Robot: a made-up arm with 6 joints. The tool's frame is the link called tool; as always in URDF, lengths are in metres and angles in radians. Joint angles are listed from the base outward.
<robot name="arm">
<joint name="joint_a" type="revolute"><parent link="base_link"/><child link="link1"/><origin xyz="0 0 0.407"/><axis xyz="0 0 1"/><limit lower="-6.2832" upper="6.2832"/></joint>
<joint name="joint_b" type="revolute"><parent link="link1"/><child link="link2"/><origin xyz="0 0 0" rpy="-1.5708 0 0"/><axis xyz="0 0 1"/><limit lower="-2.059" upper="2.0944"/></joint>
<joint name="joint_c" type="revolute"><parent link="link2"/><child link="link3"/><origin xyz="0.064 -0.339 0"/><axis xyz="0 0 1"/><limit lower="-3.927" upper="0.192"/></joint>
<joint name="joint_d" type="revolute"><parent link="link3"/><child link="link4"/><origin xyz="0.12 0.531 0" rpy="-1.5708 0 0"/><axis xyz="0 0 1"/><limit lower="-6.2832" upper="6.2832"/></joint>
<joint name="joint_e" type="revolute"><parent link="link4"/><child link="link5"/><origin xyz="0 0 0" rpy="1.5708 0 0"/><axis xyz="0 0 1"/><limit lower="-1.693" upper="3.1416"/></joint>
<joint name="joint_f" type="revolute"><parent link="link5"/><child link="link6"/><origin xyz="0.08 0.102 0" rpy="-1.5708 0 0"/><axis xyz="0 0 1"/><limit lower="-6.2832" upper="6.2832"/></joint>
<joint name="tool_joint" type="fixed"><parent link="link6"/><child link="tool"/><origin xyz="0 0 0"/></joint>
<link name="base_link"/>
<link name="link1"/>
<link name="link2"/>
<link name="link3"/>
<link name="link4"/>
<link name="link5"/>
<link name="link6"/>
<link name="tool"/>
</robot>
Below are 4 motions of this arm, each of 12 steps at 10 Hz.
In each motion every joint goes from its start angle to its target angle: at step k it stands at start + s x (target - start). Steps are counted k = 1, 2, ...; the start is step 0. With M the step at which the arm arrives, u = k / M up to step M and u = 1 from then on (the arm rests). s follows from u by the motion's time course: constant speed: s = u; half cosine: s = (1 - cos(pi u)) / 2; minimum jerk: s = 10 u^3 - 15 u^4 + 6 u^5.
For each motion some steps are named. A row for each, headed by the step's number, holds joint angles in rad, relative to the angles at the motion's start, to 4 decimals.
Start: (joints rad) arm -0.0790 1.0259 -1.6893 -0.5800 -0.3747 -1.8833
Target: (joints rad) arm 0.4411 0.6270 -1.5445 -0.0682 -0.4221 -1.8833
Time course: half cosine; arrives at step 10
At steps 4, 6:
4: 0.1797 -0.1378 0.0500 0.1768 -0.0164 0.0000
6: 0.3404 -0.2611 0.0948 0.3350 -0.0310 0.0000

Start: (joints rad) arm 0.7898 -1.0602 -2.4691 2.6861 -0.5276 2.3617
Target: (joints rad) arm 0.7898 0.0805 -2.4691 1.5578 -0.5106 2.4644
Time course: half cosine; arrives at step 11
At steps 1, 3, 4, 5, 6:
1: 0.0000 0.0231 0.0000 -0.0229 0.0003 0.0021
3: 0.0000 0.1969 0.0000 -0.1947 0.0029 0.0177
4: 0.0000 0.3334 0.0000 -0.3298 0.0050 0.0300
5: 0.0000 0.4892 0.0000 -0.4839 0.0073 0.0440
6: 0.0000 0.6515 0.0000 -0.6444 0.0097 0.0587

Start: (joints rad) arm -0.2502 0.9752 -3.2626 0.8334 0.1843 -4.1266
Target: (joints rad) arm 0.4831 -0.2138 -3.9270 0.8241 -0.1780 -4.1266
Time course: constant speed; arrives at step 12
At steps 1, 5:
1: 0.0611 -0.0991 -0.0554 -0.0008 -0.0302 0.0000
5: 0.3055 -0.4954 -0.2768 -0.0039 -0.1510 0.0000

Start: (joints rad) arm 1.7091 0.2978 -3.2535 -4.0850 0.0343 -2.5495
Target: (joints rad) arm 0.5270 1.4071 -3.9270 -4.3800 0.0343 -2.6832
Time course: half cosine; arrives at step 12
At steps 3, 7, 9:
3: -0.1731 0.1625 -0.0986 -0.0432 0.0000 -0.0196
7: -0.7440 0.6982 -0.4239 -0.1857 0.0000 -0.0842
9: -1.0090 0.9468 -0.5749 -0.2518 0.0000 -0.1141

